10 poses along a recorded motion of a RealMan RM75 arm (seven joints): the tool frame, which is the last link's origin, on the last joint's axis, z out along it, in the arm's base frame.
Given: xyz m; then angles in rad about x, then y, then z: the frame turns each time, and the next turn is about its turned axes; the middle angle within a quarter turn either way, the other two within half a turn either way.
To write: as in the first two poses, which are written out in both.
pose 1, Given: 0.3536 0.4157 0.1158 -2.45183 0.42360 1.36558
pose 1, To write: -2.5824 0.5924 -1.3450 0.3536 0.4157 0.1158
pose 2, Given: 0.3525 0.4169 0.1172 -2.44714 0.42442 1.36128
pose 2, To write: -2.5779 0.5946 -1.3400 0.3525 0.4169 0.1172
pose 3, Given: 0.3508 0.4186 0.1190 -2.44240 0.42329 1.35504
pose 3, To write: -2.5740 0.5960 -1.3327 0.3508 0.4186 0.1190
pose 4, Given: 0.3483 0.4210 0.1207 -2.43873 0.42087 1.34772
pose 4, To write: -2.5710 0.5961 -1.3243 0.3483 0.4210 0.1207
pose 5, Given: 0.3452 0.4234 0.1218 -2.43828 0.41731 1.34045
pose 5, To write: -2.5699 0.5933 -1.3163 0.3452 0.4234 0.1218
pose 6, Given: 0.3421 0.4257 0.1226 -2.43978 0.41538 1.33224
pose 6, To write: -2.5674 0.5878 -1.3080 0.3421 0.4257 0.1226
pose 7, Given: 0.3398 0.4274 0.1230 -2.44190 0.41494 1.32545
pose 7, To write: -2.5647 0.5821 -1.3014 0.3398 0.4274 0.1230
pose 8, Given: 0.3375 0.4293 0.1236 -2.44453 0.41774 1.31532
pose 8, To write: -2.5576 0.5734 -1.2923 0.3375 0.4293 0.1236
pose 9, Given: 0.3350 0.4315 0.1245 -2.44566 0.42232 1.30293
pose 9, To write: -2.5473 0.5645 -1.2810 0.3350 0.4315 0.1245
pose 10, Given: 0.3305 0.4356 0.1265 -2.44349 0.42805 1.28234
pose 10, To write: -2.5310 0.5536 -1.2616 0.3305 0.4356 0.1265
